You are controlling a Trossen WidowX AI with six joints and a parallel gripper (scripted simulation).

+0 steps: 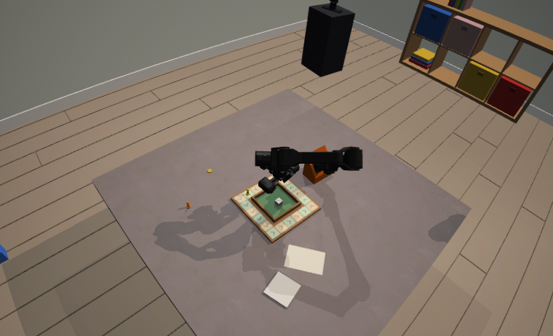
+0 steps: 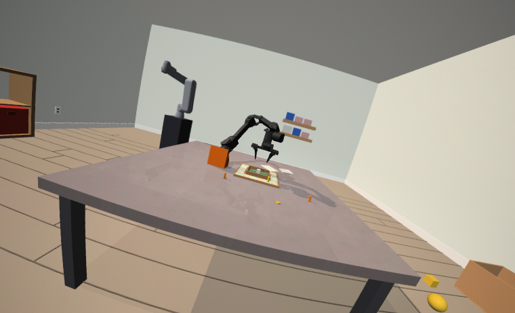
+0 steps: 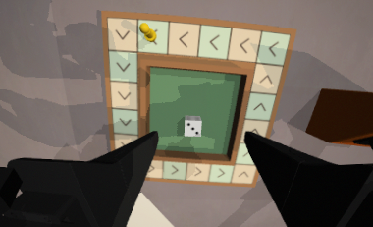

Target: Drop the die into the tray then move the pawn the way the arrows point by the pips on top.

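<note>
My gripper tip is now 100 mm to the left of the yellow pawn, 80 mm short of it and 80 mm above it. Also, from my gripper tip: green dice tray: 100 mm below, 10 mm to the left; then white die: 80 mm below, 20 mm to the left.
</note>
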